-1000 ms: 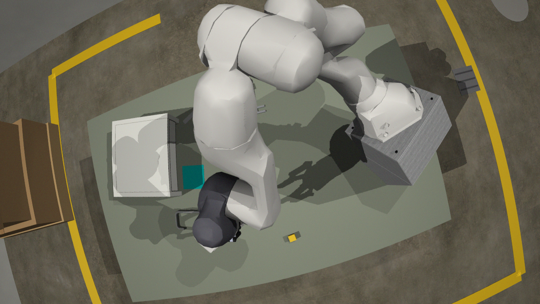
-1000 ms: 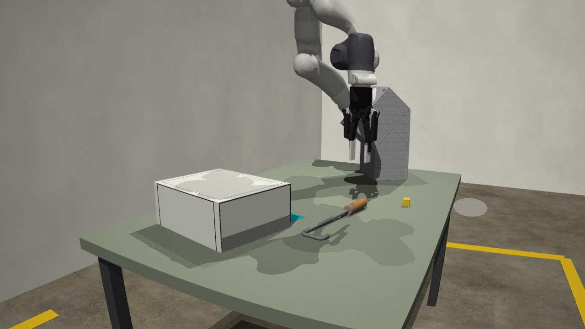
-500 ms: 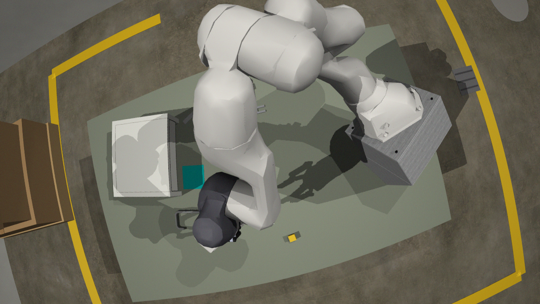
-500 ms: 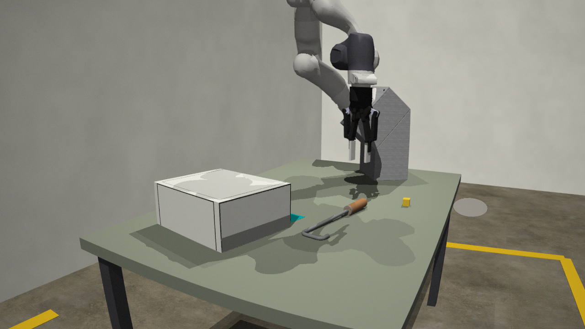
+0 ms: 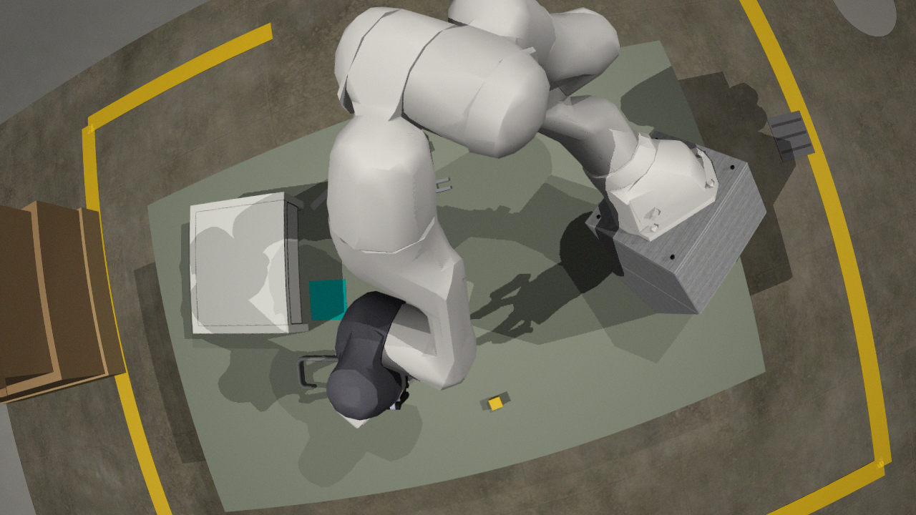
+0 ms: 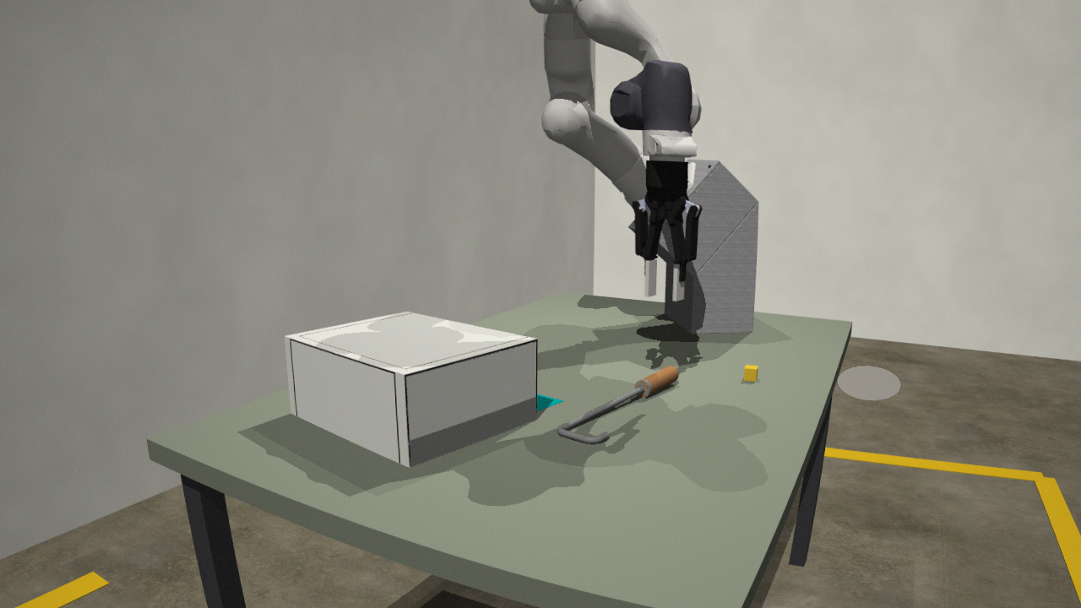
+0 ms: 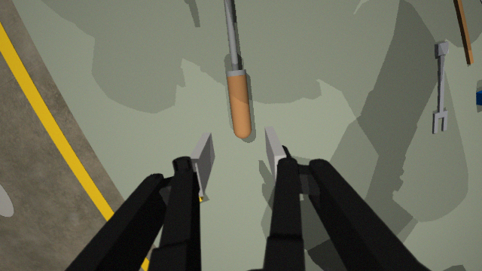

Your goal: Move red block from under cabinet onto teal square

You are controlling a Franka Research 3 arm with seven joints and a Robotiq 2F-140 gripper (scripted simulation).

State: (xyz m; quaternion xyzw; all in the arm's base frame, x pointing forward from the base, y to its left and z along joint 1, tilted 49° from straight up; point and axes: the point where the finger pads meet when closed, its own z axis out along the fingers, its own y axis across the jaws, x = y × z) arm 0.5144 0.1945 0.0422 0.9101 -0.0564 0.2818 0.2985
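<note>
My hand is 14 cm short of the grey hook tool, 1 cm to the left of it and 19 cm above it. The rest, counted from my hand: yellow cube 12 cm behind, 16 cm to the left, 19 cm below; then grey fork-ended tool 11 cm behind, 36 cm to the right, 20 cm below; then teal square 16 cm ahead, 20 cm to the right, 20 cm below.
</note>
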